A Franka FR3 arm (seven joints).
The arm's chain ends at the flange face. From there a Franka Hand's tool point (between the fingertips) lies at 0.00 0.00 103.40 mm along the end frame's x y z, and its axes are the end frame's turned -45 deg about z.
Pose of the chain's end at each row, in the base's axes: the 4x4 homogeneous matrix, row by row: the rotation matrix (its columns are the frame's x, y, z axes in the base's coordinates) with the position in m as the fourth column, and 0 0 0 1 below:
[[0.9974 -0.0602 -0.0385 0.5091], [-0.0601 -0.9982 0.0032 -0.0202], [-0.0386 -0.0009 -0.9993 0.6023], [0 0 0 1]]
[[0.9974 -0.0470 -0.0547 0.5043], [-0.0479 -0.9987 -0.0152 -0.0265], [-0.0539 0.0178 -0.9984 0.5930], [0 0 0 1]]
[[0.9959 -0.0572 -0.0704 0.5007], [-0.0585 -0.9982 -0.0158 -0.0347], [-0.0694 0.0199 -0.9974 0.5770], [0 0 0 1]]
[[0.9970 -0.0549 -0.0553 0.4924], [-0.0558 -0.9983 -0.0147 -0.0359], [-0.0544 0.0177 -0.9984 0.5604], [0 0 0 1]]
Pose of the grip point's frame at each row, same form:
[[0.7478 0.6627 -0.0385 0.5051], [0.6633 -0.7483 0.0032 -0.0199], [-0.0267 -0.0279 -0.9993 0.4990], [0 0 0 1]]
[[0.7385 0.6720 -0.0547 0.4986], [0.6723 -0.7401 -0.0152 -0.0281], [-0.0507 -0.0255 -0.9984 0.4898], [0 0 0 1]]
[[0.7447 0.6638 -0.0704 0.4934], [0.6645 -0.7472 -0.0158 -0.0363], [-0.0631 -0.0350 -0.9974 0.4739], [0 0 0 1]]
[[0.7438 0.6662 -0.0553 0.4867], [0.6664 -0.7454 -0.0147 -0.0374], [-0.0510 -0.0260 -0.9984 0.4572], [0 0 0 1]]

